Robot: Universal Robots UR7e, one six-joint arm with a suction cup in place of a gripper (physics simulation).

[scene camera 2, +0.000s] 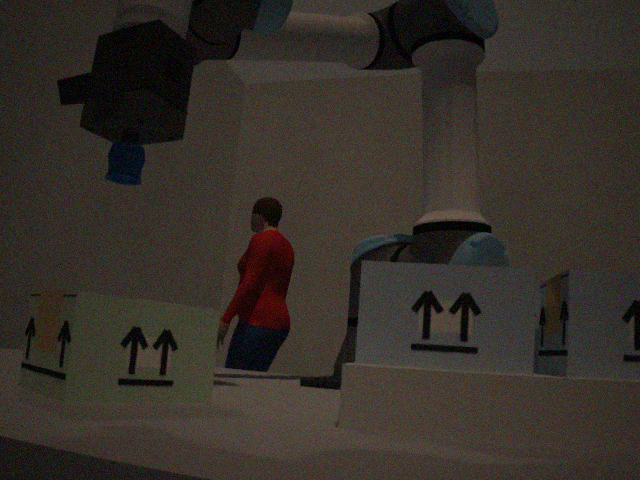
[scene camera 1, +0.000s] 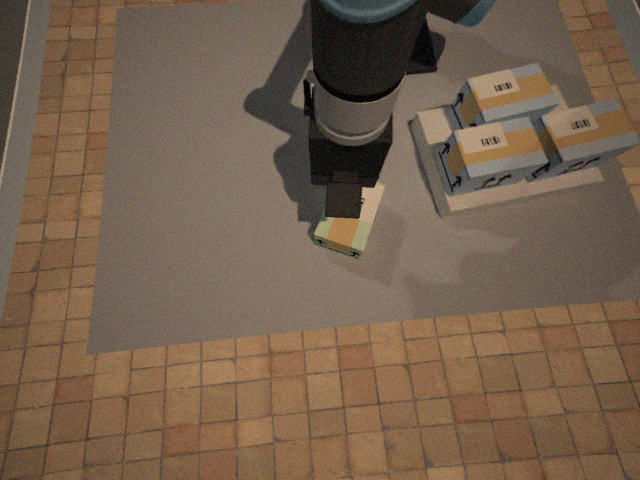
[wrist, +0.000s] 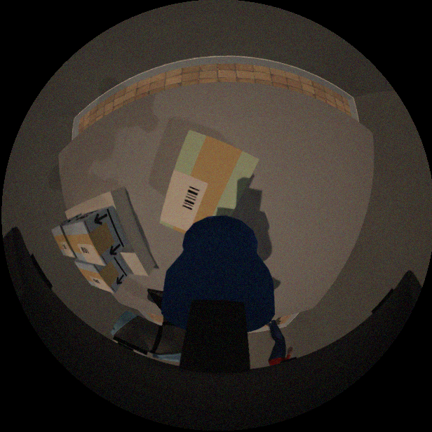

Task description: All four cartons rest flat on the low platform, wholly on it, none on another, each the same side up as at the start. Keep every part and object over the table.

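Places are measured from the arm's base along level axes (x ahead, y up, z right), in metres.
Pixels of known places: hand at its tool point: [scene camera 2: 123, 179].
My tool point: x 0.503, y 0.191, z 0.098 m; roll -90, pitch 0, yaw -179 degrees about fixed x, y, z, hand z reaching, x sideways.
Observation:
Ahead of a thing's pixels: the offset from my tool point to its top centre. "pt": to the spot under its first point.
The green carton @[dx -0.001, dy -0.116, dz -0.025 m] [scene camera 1: 343, 235] [scene camera 2: 142, 351] [wrist: 215, 160] rests flat on the grey table, off the platform, label up, side arrows pointing up. Three blue cartons, label up, rest on the low platform @[dx -0.180, dy -0.154, dz -0.355 m] [scene camera 1: 434, 124] [scene camera 2: 465, 397] [wrist: 132, 220]: front-left @[dx -0.118, dy -0.068, dz -0.286 m] [scene camera 1: 496, 149] [scene camera 2: 382, 310] [wrist: 85, 240], right [scene camera 1: 591, 129] [scene camera 2: 594, 320] and back @[pt dx -0.232, dy -0.068, dz -0.316 m] [scene camera 1: 511, 93] [wrist: 95, 275]. None lies on another. Whether the right one's far end is wholly on the platform is hard to tell. My gripper, a blue suction cup [scene camera 2: 124, 178] [wrist: 220, 250], is open and empty, well above the green carton; the wrist hides it in scene camera 1.
A bare strip of platform shows left of the blue cartons. The robot base [scene camera 2: 434, 253] stands behind the platform. A person in red [scene camera 2: 266, 279] [wrist: 277, 350] stands beyond the table. Tiled floor [scene camera 1: 310, 403] lies past the table's front edge.

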